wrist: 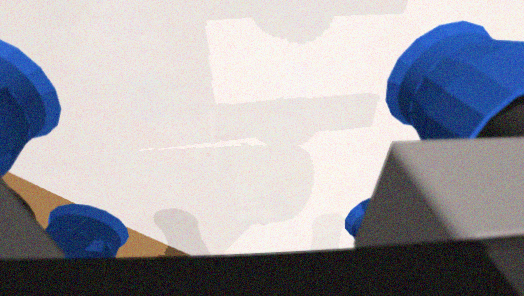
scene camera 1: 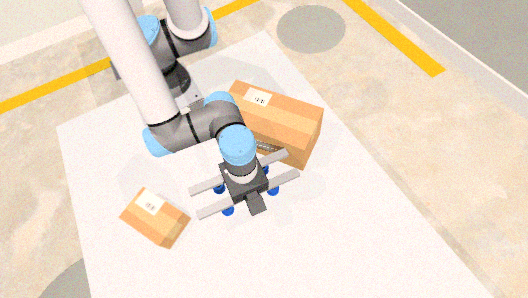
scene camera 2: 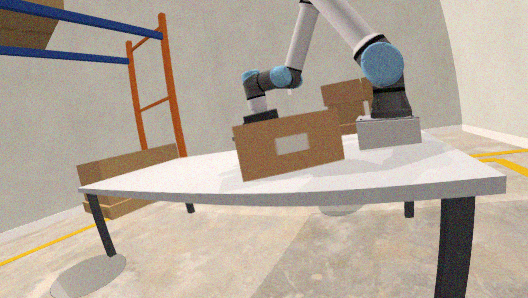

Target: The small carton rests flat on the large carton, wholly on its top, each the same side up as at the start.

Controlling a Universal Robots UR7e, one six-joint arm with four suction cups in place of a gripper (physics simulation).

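Where they show: end effector, tool point: (wrist: 231, 169); arm's base, origin of the base link: (scene camera 1: 170, 84) (scene camera 2: 391, 116).
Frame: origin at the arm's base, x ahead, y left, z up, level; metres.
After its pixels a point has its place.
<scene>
The large carton (scene camera 1: 280, 120) {x 0.355, y 0.271, z 0.057 m} (scene camera 2: 322, 145) {x 0.195, y 0.252, z -0.040 m} stands flat on the white table near the arm's base, taped top up with a white label. Part of it shows at the lower left of the wrist view (wrist: 40, 199) {x 0.408, y 0.234, z -0.085 m}. The small carton (scene camera 1: 159, 220) {x 0.454, y -0.160, z -0.018 m} lies apart on the table at the lower left in scene camera 1, labelled top up; it does not show in scene camera 2. My gripper (scene camera 1: 246, 190) {x 0.475, y 0.098, z -0.024 m} (scene camera 2: 260, 116) is between the cartons, with blue suction cups (wrist: 445, 80) above the table, holding nothing. Its right bar ends overlap or come close to the large carton's near side; the exact gap is unclear.
The white table (scene camera 1: 350, 240) {x 0.718, y 0.309, z -0.094 m} (scene camera 2: 450, 157) {x -0.132, y 0.295, z -0.094 m} carries the arm's grey base (scene camera 2: 390, 134) {x 0.008, y 0.081, z -0.054 m}. Beyond the table are stacked boxes (scene camera 2: 347, 95), more boxes (scene camera 2: 130, 162) at the left and an orange and blue rack (scene camera 2: 169, 80).
</scene>
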